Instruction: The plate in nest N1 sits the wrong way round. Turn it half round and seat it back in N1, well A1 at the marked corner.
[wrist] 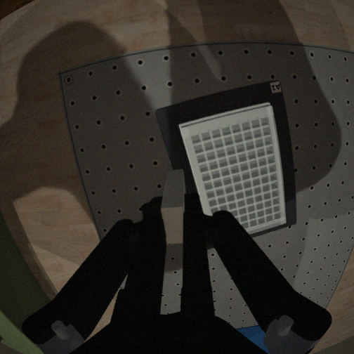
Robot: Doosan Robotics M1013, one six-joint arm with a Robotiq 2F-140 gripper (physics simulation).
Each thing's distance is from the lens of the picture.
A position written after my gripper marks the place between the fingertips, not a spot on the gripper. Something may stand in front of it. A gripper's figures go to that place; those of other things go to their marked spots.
my gripper point(176, 183): 22 cm
plate point(234, 156): 21 cm
